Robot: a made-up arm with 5 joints.
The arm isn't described. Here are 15 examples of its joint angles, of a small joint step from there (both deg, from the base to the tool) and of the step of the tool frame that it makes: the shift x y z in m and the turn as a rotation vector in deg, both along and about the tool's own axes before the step.
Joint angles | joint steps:
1: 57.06 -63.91 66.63 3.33 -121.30 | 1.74 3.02 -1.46 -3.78 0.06
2: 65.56 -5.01 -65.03 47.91 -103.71 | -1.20 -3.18 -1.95 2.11 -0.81
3: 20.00 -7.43 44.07 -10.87 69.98 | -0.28 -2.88 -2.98 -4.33 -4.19
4: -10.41 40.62 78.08 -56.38 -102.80 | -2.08 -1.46 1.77 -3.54 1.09
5: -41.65 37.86 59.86 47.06 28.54 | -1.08 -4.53 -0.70 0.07 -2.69
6: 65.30 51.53 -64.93 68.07 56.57 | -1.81 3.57 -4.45 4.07 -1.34
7: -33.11 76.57 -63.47 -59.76 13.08 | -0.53 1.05 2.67 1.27 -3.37
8: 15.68 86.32 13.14 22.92 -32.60 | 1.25 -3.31 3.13 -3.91 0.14
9: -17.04 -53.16 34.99 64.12 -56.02 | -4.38 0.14 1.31 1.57 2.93
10: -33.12 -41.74 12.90 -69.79 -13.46 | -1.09 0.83 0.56 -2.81 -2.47
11: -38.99 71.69 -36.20 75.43 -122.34 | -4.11 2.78 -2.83 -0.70 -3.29
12: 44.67 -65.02 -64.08 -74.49 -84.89 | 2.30 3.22 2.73 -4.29 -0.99
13: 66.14 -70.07 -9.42 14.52 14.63 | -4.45 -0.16 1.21 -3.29 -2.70
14: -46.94 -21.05 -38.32 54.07 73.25 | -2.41 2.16 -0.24 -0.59 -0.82
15: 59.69 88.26 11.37 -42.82 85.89 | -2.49 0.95 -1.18 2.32 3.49
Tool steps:
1: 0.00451 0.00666 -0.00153 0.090 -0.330 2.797
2: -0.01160 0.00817 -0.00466 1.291 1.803 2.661
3: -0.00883 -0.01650 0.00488 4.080 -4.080 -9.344
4: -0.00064 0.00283 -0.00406 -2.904 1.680 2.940
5: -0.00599 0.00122 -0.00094 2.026 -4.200 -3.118
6: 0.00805 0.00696 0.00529 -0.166 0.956 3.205
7: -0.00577 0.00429 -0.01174 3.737 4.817 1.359
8: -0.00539 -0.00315 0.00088 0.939 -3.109 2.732
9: 0.00389 0.00247 -0.00156 -6.156 4.165 -0.742
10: -0.00094 -0.00101 -0.00342 3.545 -1.419 0.189
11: 0.00550 -0.00328 -0.01661 -0.559 -0.777 1.428
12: -0.01448 -0.01067 -0.00996 1.880 2.248 -1.484
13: 0.00175 -0.00540 -0.00478 6.768 -2.594 1.242
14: 0.00874 0.00255 0.00305 1.015 -1.903 1.979
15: 0.00217 0.00496 0.01035 -5.598 -1.238 2.143
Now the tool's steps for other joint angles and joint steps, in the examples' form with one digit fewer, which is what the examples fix.
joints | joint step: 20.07 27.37 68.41 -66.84 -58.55 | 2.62 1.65 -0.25 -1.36 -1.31
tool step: -0.0003 -0.0068 0.0044 2.58 -1.95 -1.21
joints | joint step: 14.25 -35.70 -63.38 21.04 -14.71 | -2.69 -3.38 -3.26 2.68 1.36
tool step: -0.0115 0.0014 0.0167 1.29 -3.73 1.41
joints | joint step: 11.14 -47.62 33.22 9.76 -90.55 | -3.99 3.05 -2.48 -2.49 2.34
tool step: 0.0108 0.0062 -0.0060 -1.95 3.95 1.96
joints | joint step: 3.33 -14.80 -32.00 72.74 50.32 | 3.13 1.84 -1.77 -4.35 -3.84
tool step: 0.0014 -0.0104 -0.0026 5.10 -0.70 -5.10
